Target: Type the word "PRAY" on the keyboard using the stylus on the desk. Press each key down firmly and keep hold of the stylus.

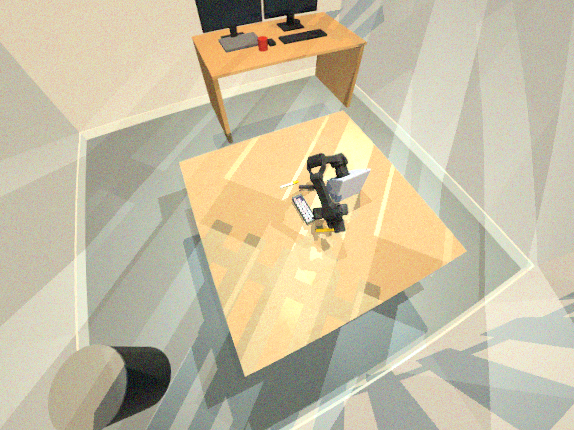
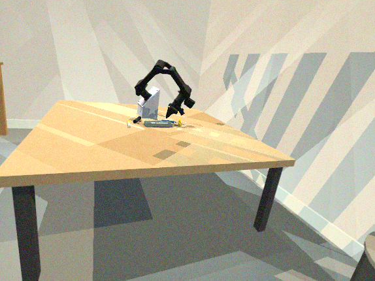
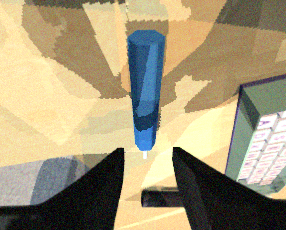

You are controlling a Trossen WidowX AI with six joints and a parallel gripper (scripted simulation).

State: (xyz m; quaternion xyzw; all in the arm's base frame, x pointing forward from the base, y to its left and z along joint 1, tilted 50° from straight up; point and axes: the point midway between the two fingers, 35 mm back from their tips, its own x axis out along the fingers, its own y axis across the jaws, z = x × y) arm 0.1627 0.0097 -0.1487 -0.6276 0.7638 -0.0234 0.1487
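The blue stylus lies 10 mm behind my gripper tip, 20 mm to the right of it and 30 mm below it. Also, from my gripper tip: dark marker: 10 mm behind, 210 mm to the right, 20 mm below; then yellow cylinder: 30 mm ahead, 100 mm to the left, 30 mm below; then small white pen: 80 mm ahead, 280 mm to the right, 30 mm below.
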